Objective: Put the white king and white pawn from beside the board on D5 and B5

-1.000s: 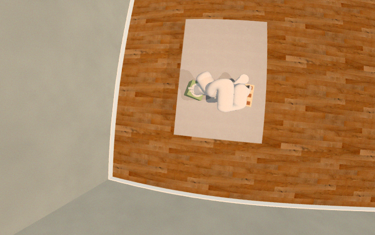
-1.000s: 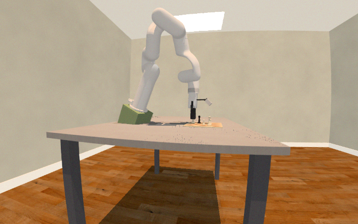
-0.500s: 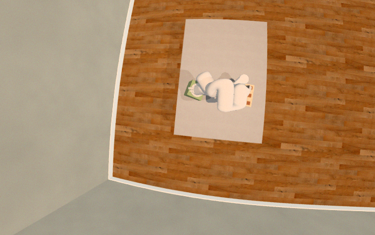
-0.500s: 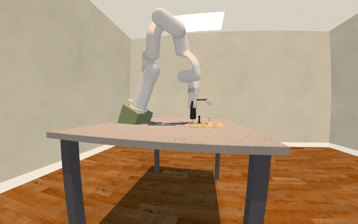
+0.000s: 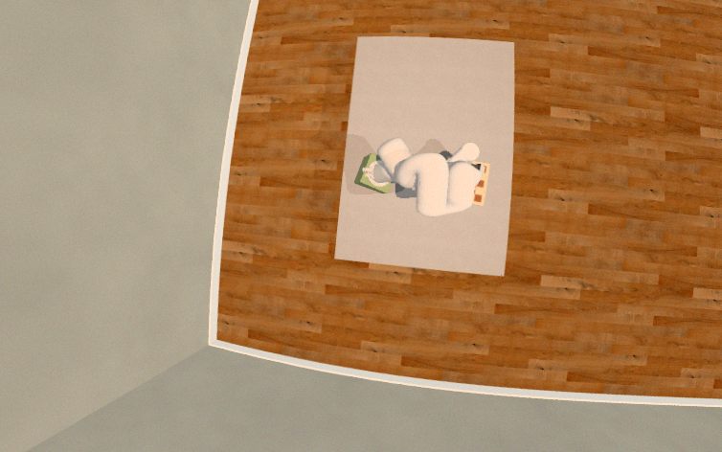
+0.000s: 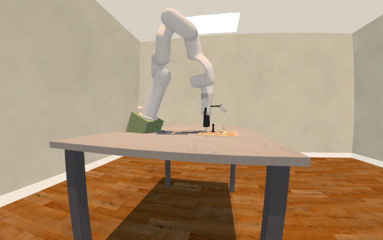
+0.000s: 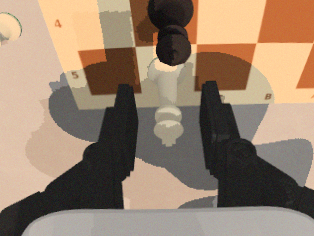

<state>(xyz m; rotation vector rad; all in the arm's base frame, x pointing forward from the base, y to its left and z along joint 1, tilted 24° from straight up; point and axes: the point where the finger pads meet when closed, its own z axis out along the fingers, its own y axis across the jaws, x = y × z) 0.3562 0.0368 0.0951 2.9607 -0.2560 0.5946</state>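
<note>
The white king is 20 mm below my hand. From my hand the other things lie so: chessboard 70 mm ahead, 50 mm to the right, 50 mm below; then black piece 40 mm ahead, 10 mm to the right, 30 mm below.
</note>
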